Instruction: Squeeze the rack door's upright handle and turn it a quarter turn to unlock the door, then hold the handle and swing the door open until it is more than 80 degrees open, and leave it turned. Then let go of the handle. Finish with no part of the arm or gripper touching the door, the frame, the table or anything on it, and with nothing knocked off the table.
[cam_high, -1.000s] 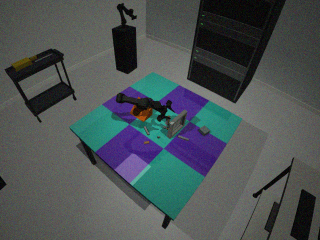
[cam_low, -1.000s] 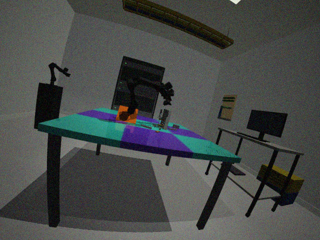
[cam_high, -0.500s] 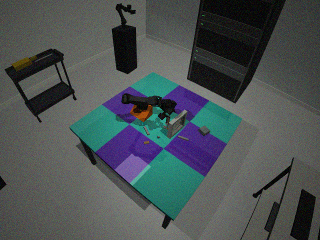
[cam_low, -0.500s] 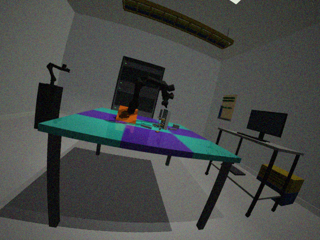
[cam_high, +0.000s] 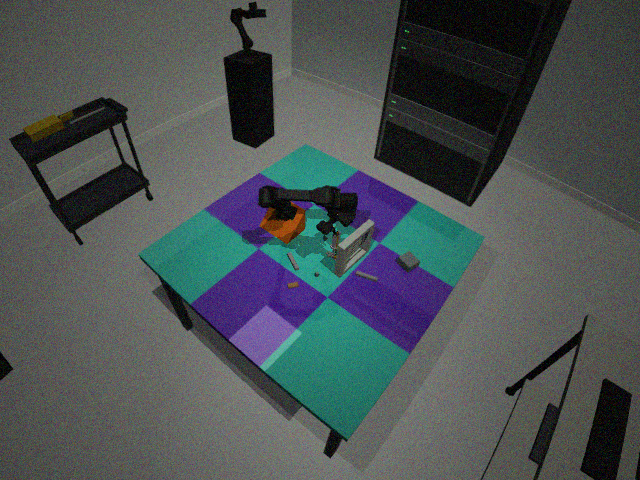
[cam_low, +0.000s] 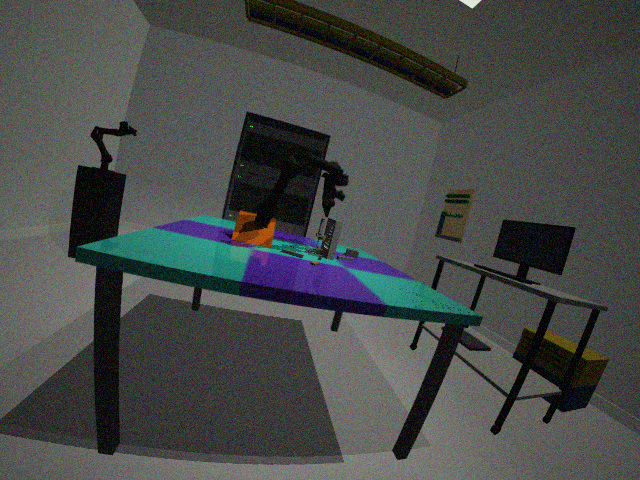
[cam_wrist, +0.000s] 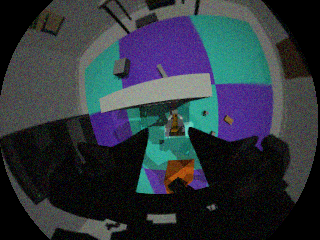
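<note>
The upright handle lies 10 cm below my gripper tip and 2 cm behind it. From my gripper tip the other things lie so: small tan block (24 cm to the right, 21 cm below, 9 cm behind); small cube (20 cm below, 13 cm to the right, 3 cm behind); grey box (30 cm ahead, 19 cm below, 18 cm to the left).
</note>
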